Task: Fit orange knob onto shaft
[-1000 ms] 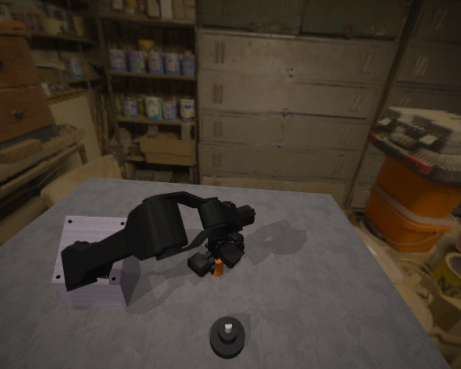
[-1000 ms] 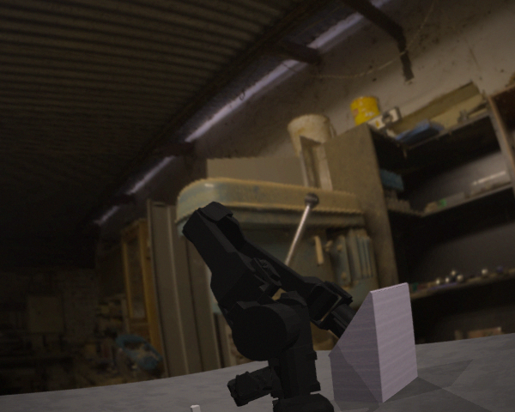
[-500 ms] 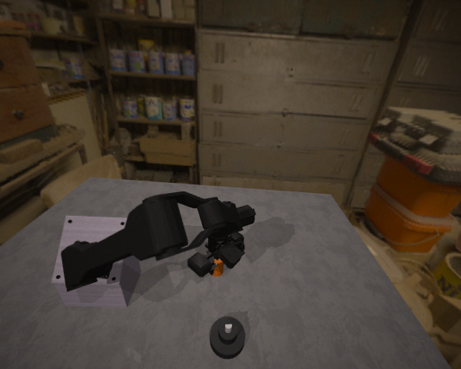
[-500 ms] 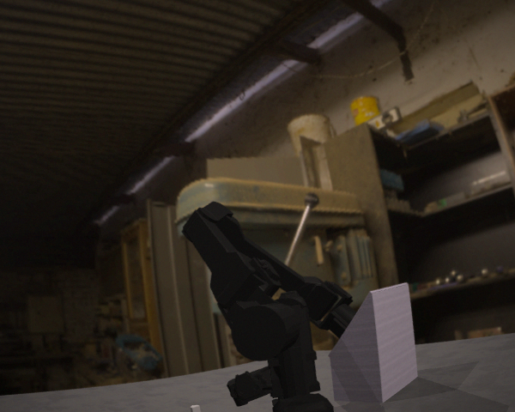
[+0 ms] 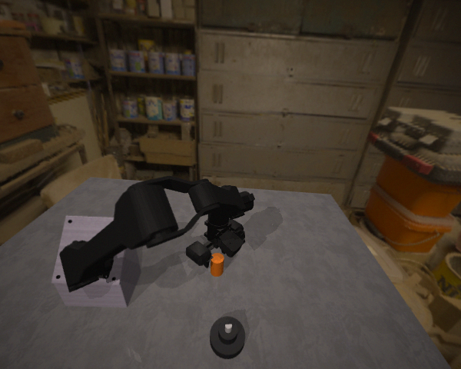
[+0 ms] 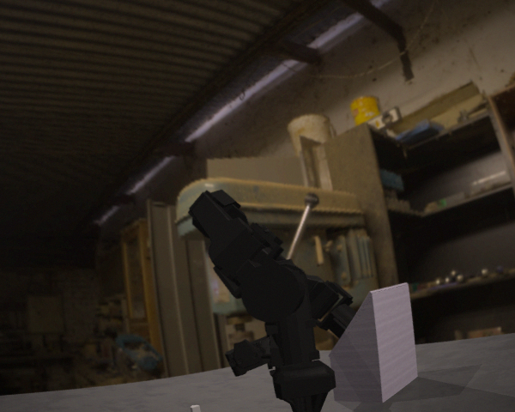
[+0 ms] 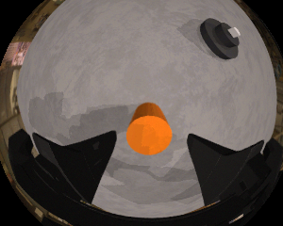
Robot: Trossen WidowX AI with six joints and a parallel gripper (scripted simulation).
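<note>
Right now my gripper tip is 10 mm short of the orange knob and 10 mm above it. From my gripper tip the other things lie so: black round pedestal: 50 mm ahead, 190 mm to the right, 20 mm below.
</note>
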